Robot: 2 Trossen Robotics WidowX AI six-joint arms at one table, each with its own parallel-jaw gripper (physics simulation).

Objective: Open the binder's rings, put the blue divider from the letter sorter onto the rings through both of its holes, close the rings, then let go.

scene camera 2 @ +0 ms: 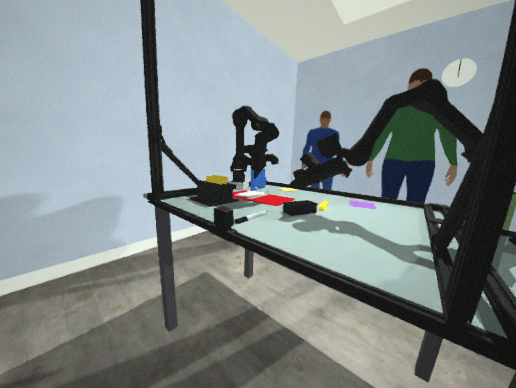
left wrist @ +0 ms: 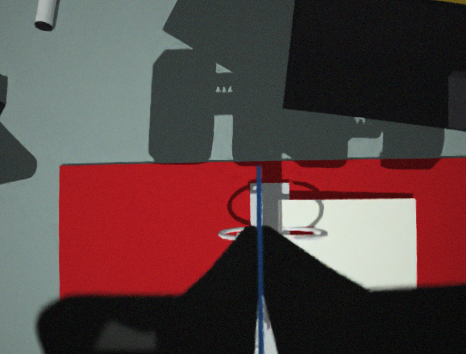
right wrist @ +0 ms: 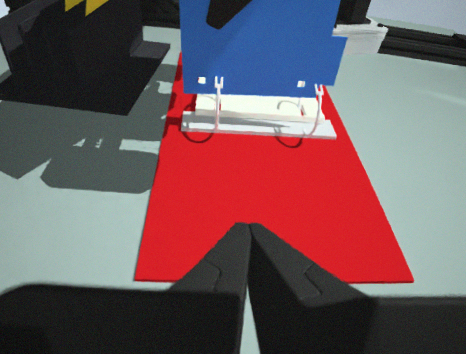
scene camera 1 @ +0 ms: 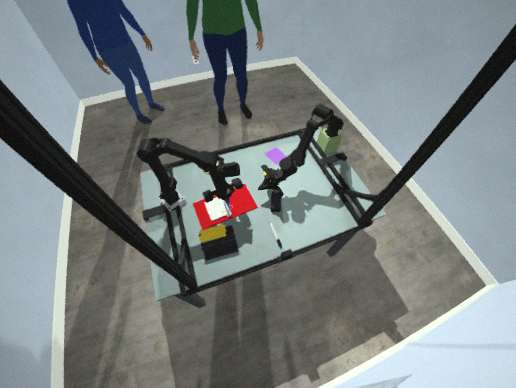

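Pixels of known places: left gripper, fingertip midpoint: point(scene camera 2: 254, 178) point(left wrist: 256, 237) point(right wrist: 212, 25) point(scene camera 1: 228, 203); right gripper, fingertip midpoint: point(scene camera 2: 290, 184) point(right wrist: 246, 235) point(scene camera 1: 258, 189); left arm's base, link origin: point(scene camera 2: 238, 181) point(right wrist: 340, 16) point(scene camera 1: 171, 198); right arm's base, link origin: point(scene camera 1: 331, 133).
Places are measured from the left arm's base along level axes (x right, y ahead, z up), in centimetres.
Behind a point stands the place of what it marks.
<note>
The red binder point(scene camera 1: 246, 200) {z -3.4, x 26.8, y 29.0 cm} point(scene camera 2: 272, 200) {z -3.4, x 26.1, y 26.7 cm} point(left wrist: 125, 225) {z -3.4, x 28.3, y 26.8 cm} point(right wrist: 250, 175) {z -3.4, x 24.4, y 24.3 cm} lies open with white paper point(left wrist: 350, 240) {z -2.5, x 22.4, y 12.7 cm} on one side. Its rings point(right wrist: 218, 107) {z 0.3, x 25.8, y 20.1 cm} look open, their forked front halves standing apart from the back halves. My left gripper point(scene camera 1: 226, 199) {z 5.7, x 25.8, y 18.0 cm} point(scene camera 2: 257, 172) {z 5.7, x 25.8, y 18.0 cm} point(left wrist: 256, 237) {z 5.7, x 25.8, y 18.0 cm} is shut on the blue divider point(scene camera 2: 258, 180) {z 4.5, x 22.5, y 19.0 cm} point(left wrist: 259, 200) {z 9.3, x 27.2, y 17.4 cm} point(right wrist: 260, 55) {z 3.8, x 22.3, y 19.1 cm}, holding it upright above the rings. In the right wrist view both divider holes show slightly left of the ring tips, behind the front halves. My right gripper point(scene camera 1: 261, 187) {z 4.8, x 29.9, y 34.4 cm} point(scene camera 2: 295, 184) {z 4.8, x 29.9, y 34.4 cm} point(right wrist: 246, 235) {z 4.8, x 29.9, y 34.4 cm} is shut and empty, above the table beyond the binder's edge.
The black letter sorter point(scene camera 1: 220, 247) {z -1.4, x 38.0, y 1.8 cm} point(scene camera 2: 215, 194) {z 0.2, x 40.7, y 7.2 cm} point(left wrist: 370, 60) {z -2.3, x 33.0, y 7.3 cm} point(right wrist: 100, 65) {z -0.8, x 33.8, y 8.9 cm} with yellow dividers stands close beside the binder. A pen point(scene camera 1: 274, 231) {z -2.6, x 49.8, y 26.3 cm} point(scene camera 2: 254, 216) {z -3.1, x 51.0, y 26.3 cm}, a black block point(scene camera 1: 276, 200) {z -0.3, x 39.1, y 39.0 cm} point(scene camera 2: 300, 207) {z -1.1, x 41.8, y 39.5 cm} and a purple sheet point(scene camera 1: 275, 155) {z -3.6, x 15.2, y 64.4 cm} point(scene camera 2: 362, 204) {z -3.6, x 15.9, y 64.7 cm} lie on the table.
</note>
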